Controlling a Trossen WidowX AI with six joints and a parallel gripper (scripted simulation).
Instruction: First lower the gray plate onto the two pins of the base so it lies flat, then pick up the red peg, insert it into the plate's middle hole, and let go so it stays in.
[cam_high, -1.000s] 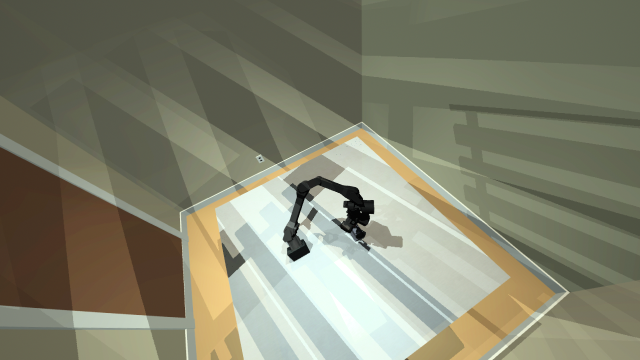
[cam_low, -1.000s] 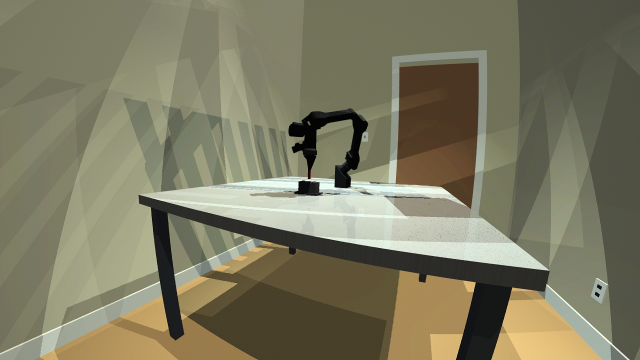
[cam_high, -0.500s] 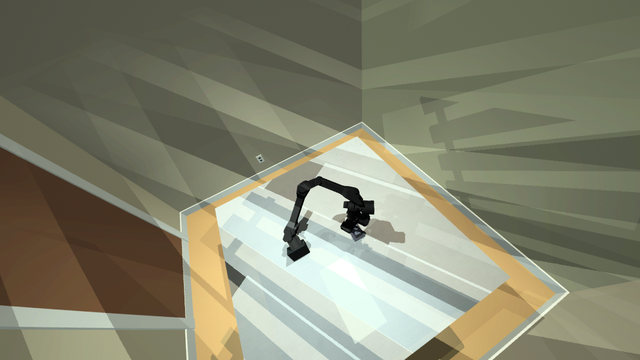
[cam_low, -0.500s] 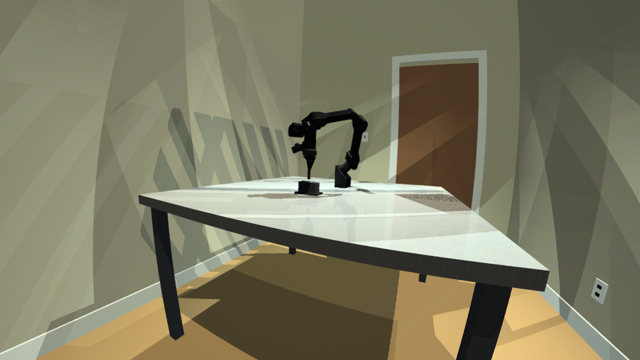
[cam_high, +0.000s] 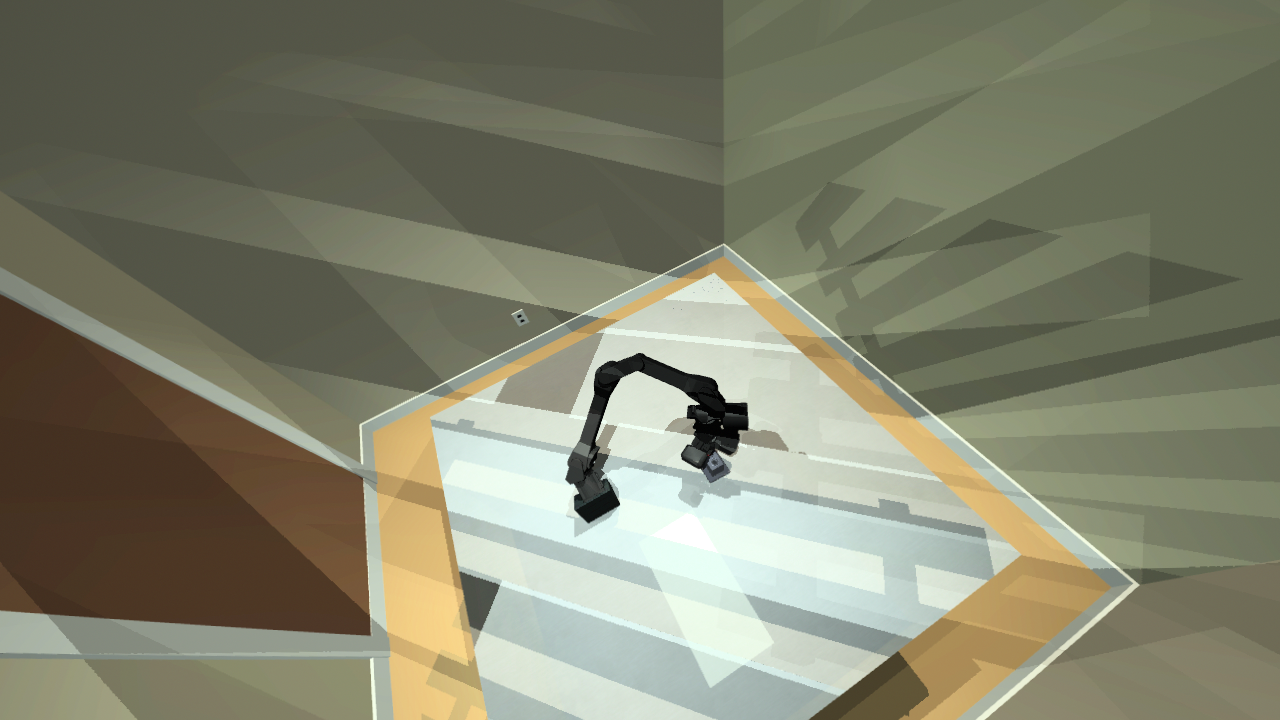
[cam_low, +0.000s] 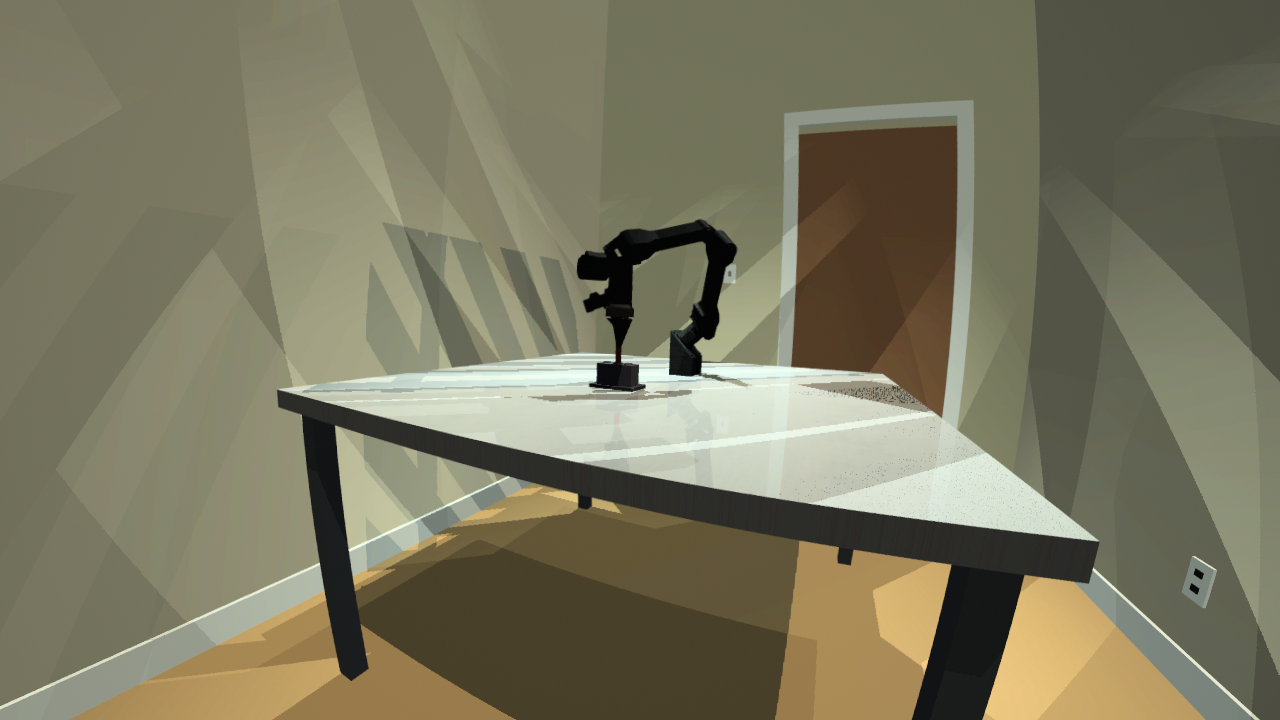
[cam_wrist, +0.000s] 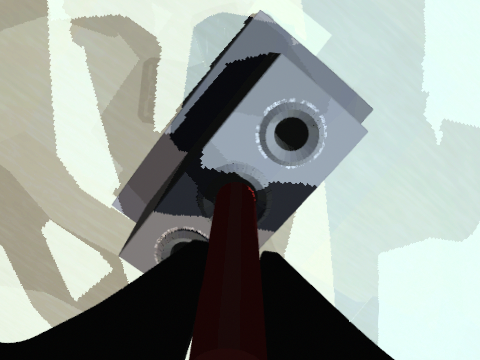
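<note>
Now: gripper tip 50 mm above the gray plate. The rest, counted from my gripper tip: red peg right at my gripper tip.
</note>
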